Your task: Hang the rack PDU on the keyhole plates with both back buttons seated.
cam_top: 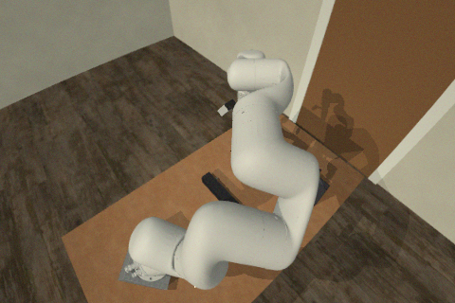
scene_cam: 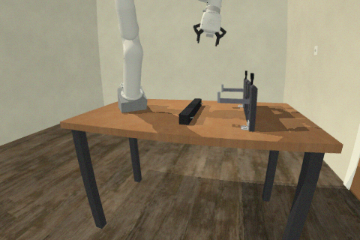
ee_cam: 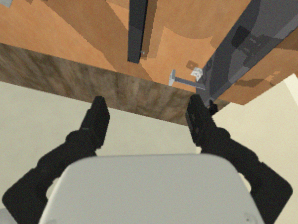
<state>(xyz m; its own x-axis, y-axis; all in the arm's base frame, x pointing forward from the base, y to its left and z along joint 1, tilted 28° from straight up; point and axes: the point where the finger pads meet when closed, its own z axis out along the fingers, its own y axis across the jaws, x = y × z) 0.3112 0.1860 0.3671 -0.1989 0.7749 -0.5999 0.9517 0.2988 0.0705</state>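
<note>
The rack PDU lies 34 cm below my hand, 6 cm behind it and 3 cm to the right of it. From my hand the other things lie so: dark upright panel: 28 cm below, 21 cm ahead.
</note>
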